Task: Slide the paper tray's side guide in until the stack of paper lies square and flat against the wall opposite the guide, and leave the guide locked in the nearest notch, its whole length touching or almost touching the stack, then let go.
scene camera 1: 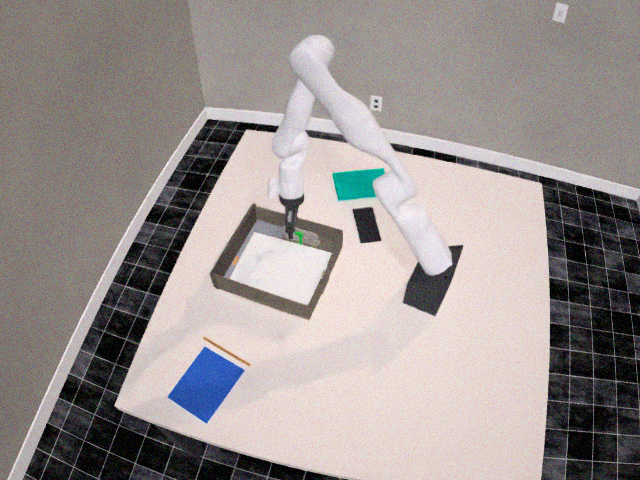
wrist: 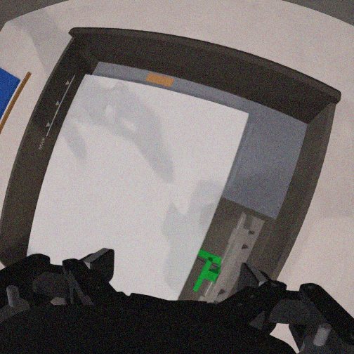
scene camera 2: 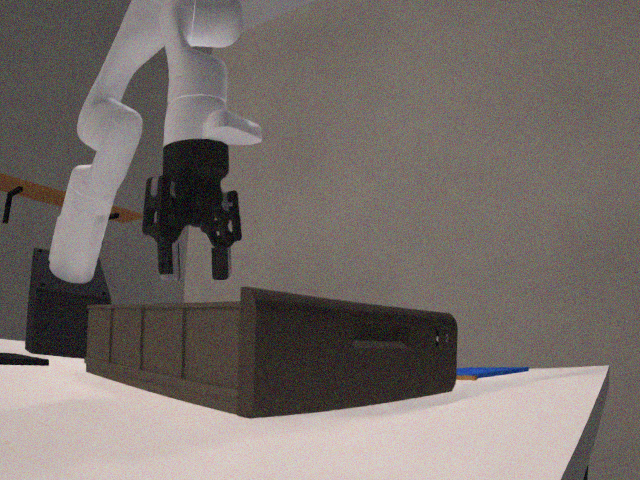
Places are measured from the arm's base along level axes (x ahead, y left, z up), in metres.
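Pixels of known places: gripper, between the fingertips: (scene camera 1: 292, 228) (scene camera 2: 197, 280); arm's base, origin of its link: (scene camera 1: 437, 264) (scene camera 2: 71, 270).
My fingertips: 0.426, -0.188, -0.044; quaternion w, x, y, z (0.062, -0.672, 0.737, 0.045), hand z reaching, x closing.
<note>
Ahead of a thing's pixels: the offset from my fingertips to its top centre, as dx, dy, dz.
The dark brown tray {+0.050, +0.062, -0.023} (scene camera 1: 261, 299) (scene camera 2: 351, 356) (wrist: 200, 55) holds a white paper stack {+0.043, +0.093, -0.079} (scene camera 1: 284, 266) (wrist: 120, 200). In the wrist view the stack lies close along the left wall with the MAX marks; whether it is fully square is unclear. The grey side guide {-0.018, -0.020, -0.037} (scene camera 1: 310, 237) (wrist: 232, 260) stands near the opposite wall, with a dark strip of tray floor between it and the paper. Its green latch {-0.015, -0.011, -0.037} (scene camera 1: 299, 236) (wrist: 214, 265) sits on the stack-facing side. My gripper (scene camera 1: 290, 237) (scene camera 2: 193, 276) (wrist: 175, 271) is open and empty, pointing down above the tray rim. The guide's near end is hidden in the wrist view.
A teal sheet {-0.248, -0.298, -0.100} (scene camera 1: 354, 186) and a flat black object {-0.248, -0.103, -0.110} (scene camera 1: 367, 225) lie beyond the tray. A blue sheet {+0.270, +0.485, -0.110} (scene camera 1: 206, 384) (scene camera 2: 491, 371) (wrist: 7, 92) and a thin brown strip {+0.210, +0.371, -0.111} (scene camera 1: 226, 351) (wrist: 15, 104) lie off its opposite side. The tray's raised walls surround the stack and guide.
</note>
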